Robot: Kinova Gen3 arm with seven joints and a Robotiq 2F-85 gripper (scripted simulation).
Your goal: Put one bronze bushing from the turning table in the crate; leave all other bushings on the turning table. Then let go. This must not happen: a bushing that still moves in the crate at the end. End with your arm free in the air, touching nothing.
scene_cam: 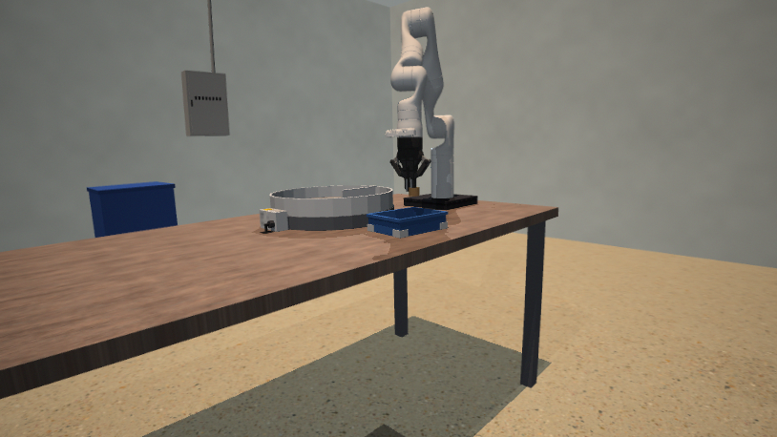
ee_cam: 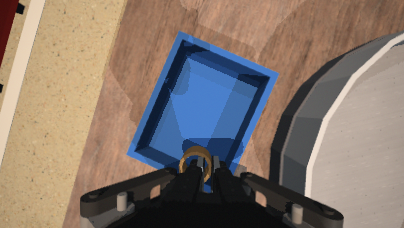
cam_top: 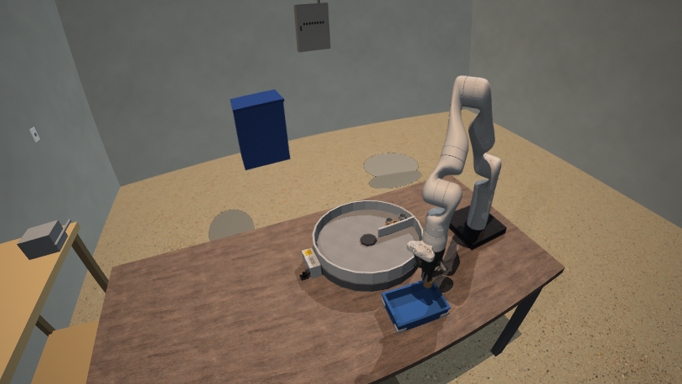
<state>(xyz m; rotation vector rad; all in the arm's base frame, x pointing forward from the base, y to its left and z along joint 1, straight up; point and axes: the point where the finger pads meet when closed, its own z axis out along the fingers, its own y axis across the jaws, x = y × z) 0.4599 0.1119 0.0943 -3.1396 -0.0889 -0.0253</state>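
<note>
Right now my hand is 50 mm short of the blue crate, 20 mm to the right of it and 100 mm above it. Round my hand: round grey turning table 10 mm behind, 320 mm to the right, 70 mm below.
</note>
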